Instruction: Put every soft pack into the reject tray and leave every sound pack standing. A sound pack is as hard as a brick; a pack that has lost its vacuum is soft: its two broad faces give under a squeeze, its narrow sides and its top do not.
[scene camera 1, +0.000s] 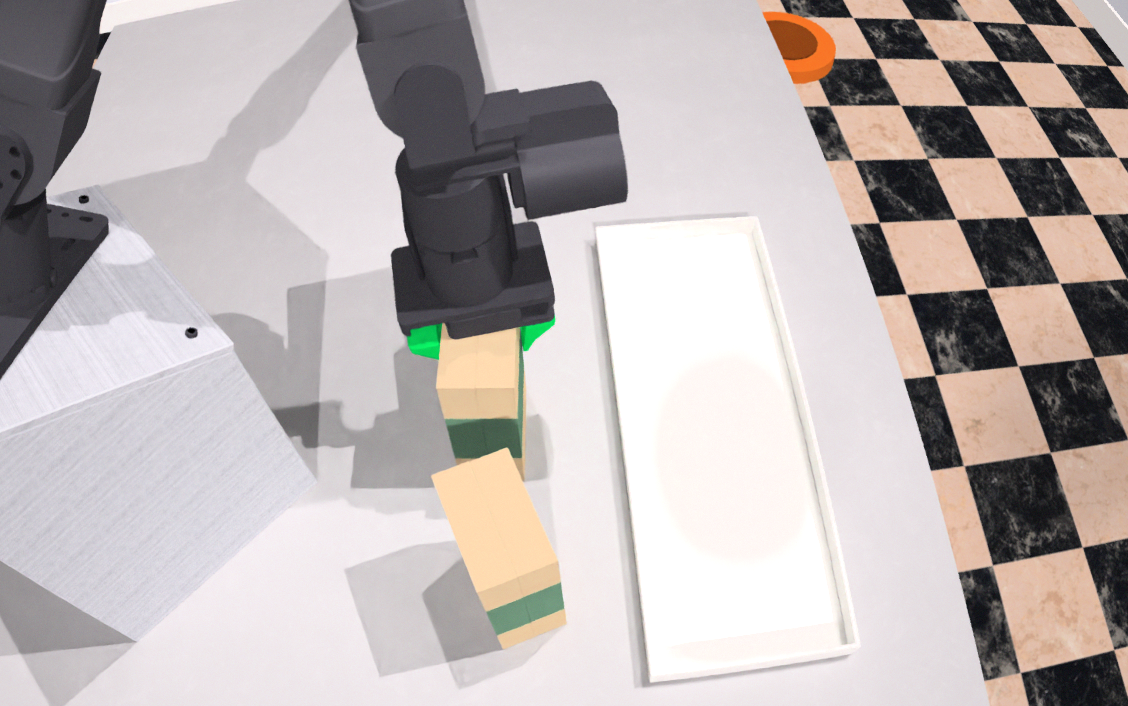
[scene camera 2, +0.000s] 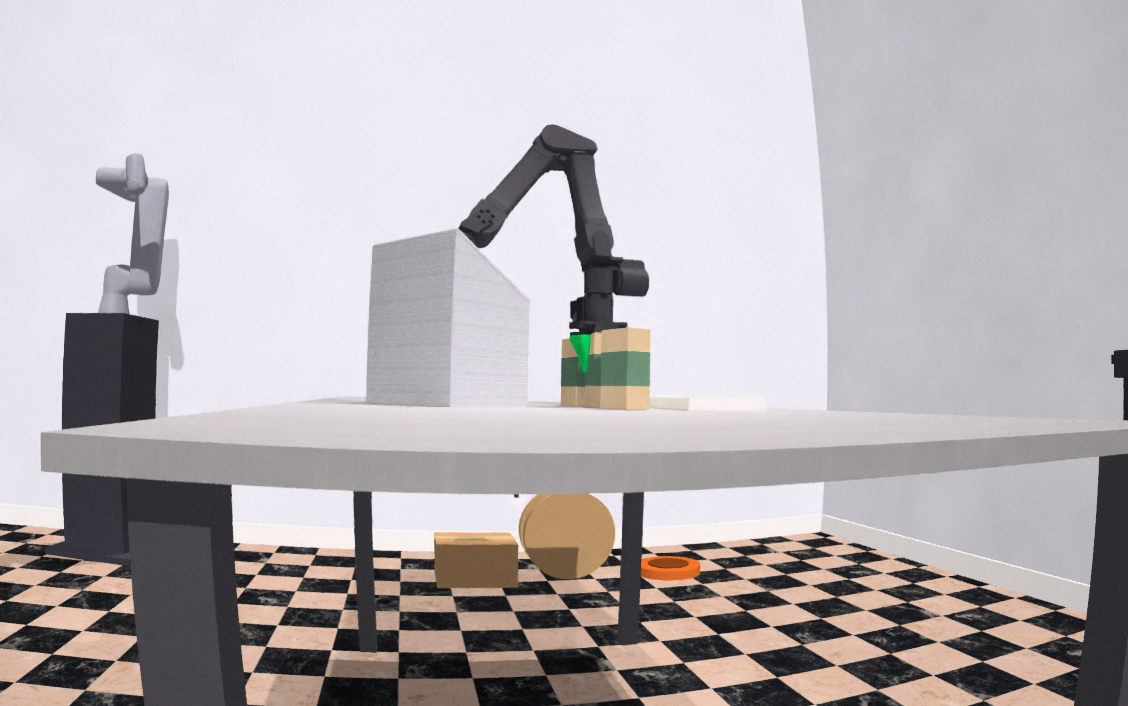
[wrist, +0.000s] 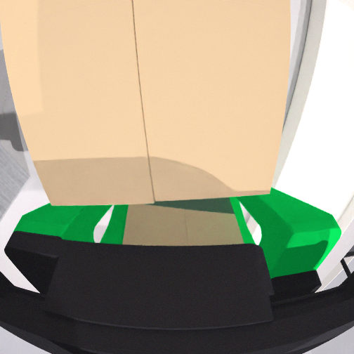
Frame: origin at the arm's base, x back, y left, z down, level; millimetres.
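Where they show: arm's base at its link origin: (scene camera 1: 7, 295) (scene camera 2: 449, 272).
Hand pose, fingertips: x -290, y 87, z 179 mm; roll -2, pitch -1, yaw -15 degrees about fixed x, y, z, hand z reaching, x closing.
Note:
Each offset is from my fingertips to the centre of the thing.
Three tan packs with green bands stand upright in a row. The near pack @[dx -29, dy -163, dz -2 mm] (scene camera 1: 499, 532) (scene camera 2: 625, 366) is turned at an angle. The middle pack @[dx -18, dy -35, dz -62 mm] (scene camera 1: 478, 366) (wrist: 150, 100) stands behind it. The rear pack (wrist: 182, 231) is mostly hidden under the gripper in scene camera 1. My gripper (scene camera 1: 482, 339) (scene camera 2: 584, 364) (wrist: 176, 174) points down with green fingers against both sides of the rear pack, shut on it; the middle pack hides the fingertips in the wrist view. The white reject tray @[dx -175, dy -20, dz +57 mm] (scene camera 1: 707, 291) (scene camera 2: 719, 403) (wrist: 330, 100) lies to the right and holds no pack.
A large grey block (scene camera 1: 158, 466) (scene camera 2: 411, 324) stands on the left, under the arm's base. The table (scene camera 1: 898, 582) (scene camera 2: 582, 466) ends to the right of the tray. An orange ring (scene camera 1: 821, 62) (scene camera 2: 670, 574) lies on the floor beyond.

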